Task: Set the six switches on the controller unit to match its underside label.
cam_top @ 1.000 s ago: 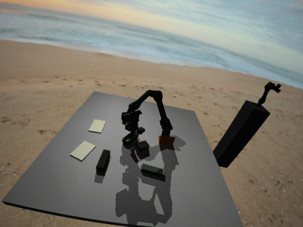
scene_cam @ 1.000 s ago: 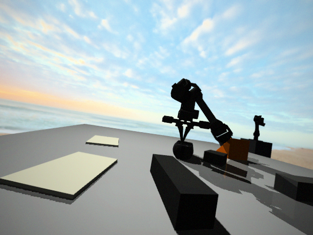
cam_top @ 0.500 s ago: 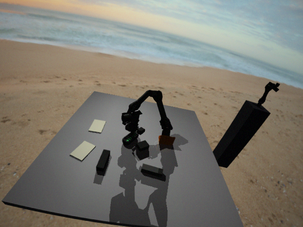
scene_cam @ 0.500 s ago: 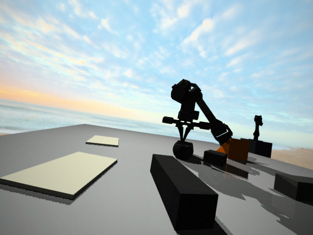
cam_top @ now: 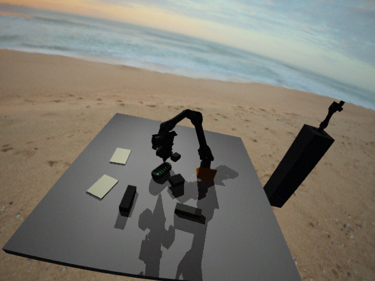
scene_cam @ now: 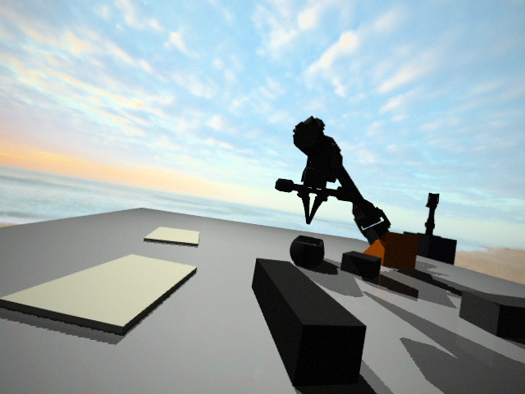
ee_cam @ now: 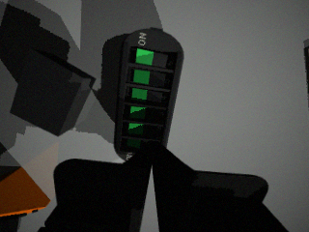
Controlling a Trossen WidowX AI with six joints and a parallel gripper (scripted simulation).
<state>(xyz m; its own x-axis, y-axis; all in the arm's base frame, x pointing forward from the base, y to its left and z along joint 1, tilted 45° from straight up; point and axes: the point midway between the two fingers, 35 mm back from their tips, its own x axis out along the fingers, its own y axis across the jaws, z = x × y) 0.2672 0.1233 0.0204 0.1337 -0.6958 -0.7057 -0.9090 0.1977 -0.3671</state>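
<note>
Right now the small dark block is 11 cm behind my gripper tip, 7 cm to the left of it and 6 cm below it. The rest, counted from my gripper tip: long black block 12 cm ahead, 29 cm to the left, 6 cm below; then grey block 21 cm behind, 27 cm to the left, 6 cm below.
</note>
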